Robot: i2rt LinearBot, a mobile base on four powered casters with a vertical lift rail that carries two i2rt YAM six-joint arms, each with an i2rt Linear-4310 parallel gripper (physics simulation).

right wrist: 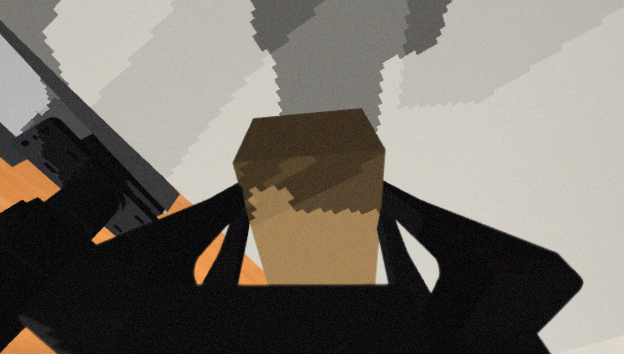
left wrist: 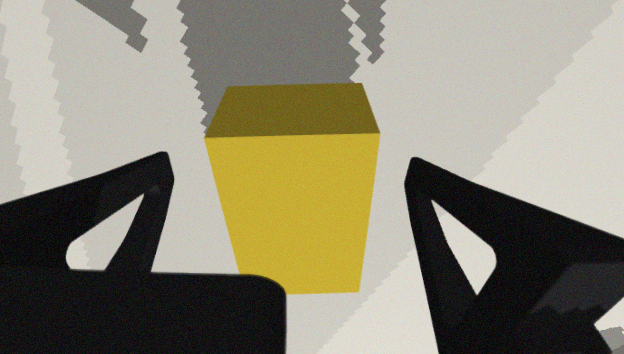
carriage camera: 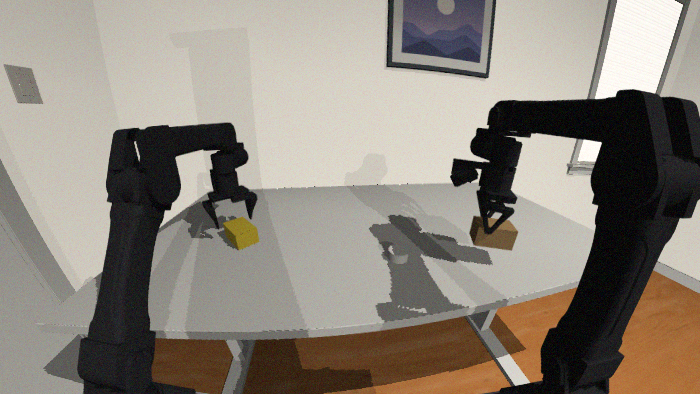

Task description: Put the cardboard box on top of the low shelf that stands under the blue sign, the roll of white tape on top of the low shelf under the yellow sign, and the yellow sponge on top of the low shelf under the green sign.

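Places are measured from the left arm's base along level axes (x ahead, y left, z up), in metres.
Pixels of known places: left gripper, fingertip midpoint: [left wrist: 290,167] [carriage camera: 234,223]; right gripper, fingertip midpoint: [right wrist: 313,190] [carriage camera: 485,227]; right arm's base at its link origin: [right wrist: 102,190].
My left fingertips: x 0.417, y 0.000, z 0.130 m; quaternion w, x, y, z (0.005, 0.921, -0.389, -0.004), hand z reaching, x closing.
Note:
For each thing: its top centre in the pictures, then the offset to it from my left fingertips. Level surfaces: height alone.
- yellow sponge at its top centre: [left wrist: 298,232] [carriage camera: 239,225] 0.020 m back, 0.025 m right, 0.005 m up
- grey table at its surface level: 0.040 m down
- brown cardboard box at its top centre: [right wrist: 316,238] [carriage camera: 495,223] 0.119 m back, 0.680 m right, 0.065 m up
- white tape at its top centre: [carriage camera: 398,249] 0.097 m back, 0.456 m right, 0.016 m down
- orange wooden floor at its surface level: 0.759 m down
The yellow sponge [carriage camera: 241,236] [left wrist: 300,200] lies on the grey table [carriage camera: 340,300] at the left of the carriage view. My left gripper [carriage camera: 235,223] [left wrist: 290,167] is open above the sponge, with one finger to each side of it in the left wrist view. My right gripper [carriage camera: 490,231] [right wrist: 313,190] is shut on the brown cardboard box [carriage camera: 506,236] [right wrist: 320,240] and holds it over the right part of the table. The roll of white tape [carriage camera: 398,256] sits on the table near the middle, partly in shadow. The low shelves and coloured signs do not show.
Dark arm shadows fall across the table. The table's near edge and legs stand over an orange wooden floor [carriage camera: 650,320]. Behind the table is a pale wall with a framed picture [carriage camera: 442,30], and a window [carriage camera: 635,55] is at the right.

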